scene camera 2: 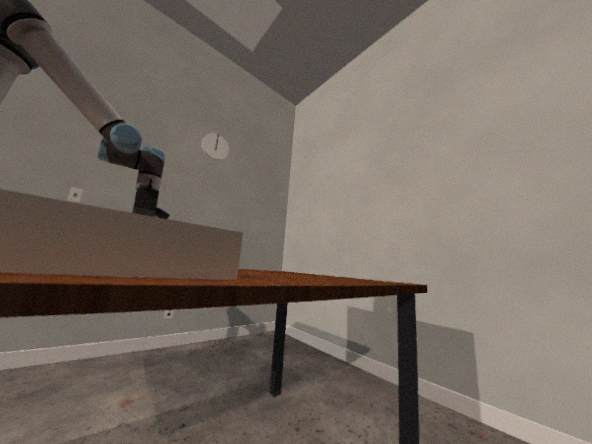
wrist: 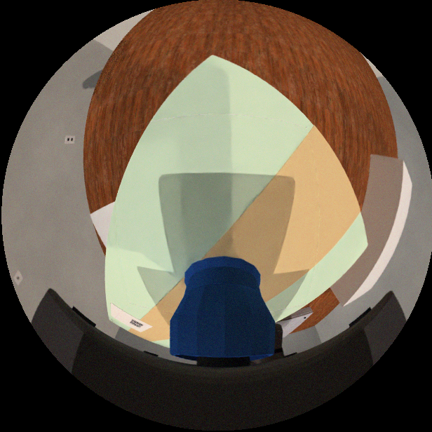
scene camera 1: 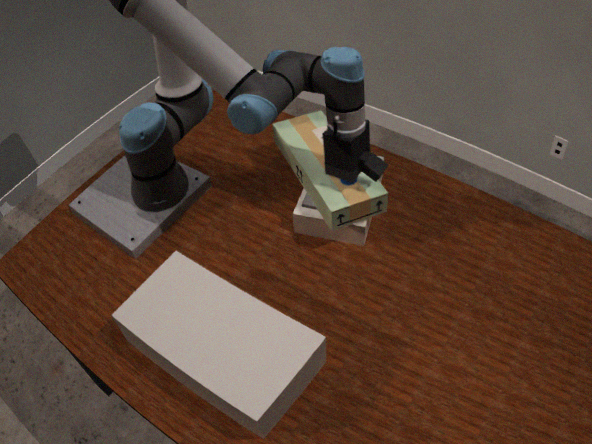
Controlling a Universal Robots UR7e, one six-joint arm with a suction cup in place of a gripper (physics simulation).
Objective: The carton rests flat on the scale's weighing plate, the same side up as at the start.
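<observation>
The pale green carton has an orange band and a white label on its upper face. It lies level or nearly so over the white scale, turned at an angle to it and overhanging it. Arrows on its near side point up. Part of the grey weighing plate shows below the carton; whether the carton touches it cannot be told. My gripper's blue suction cup is on the carton's upper face, nearer the front end, and holds it. In scene camera 2 the carton and scale are hidden.
A large white block stands on the wooden table, toward the front left in scene camera 1. The arm's grey base plate is at the left. Walls stand behind the table.
</observation>
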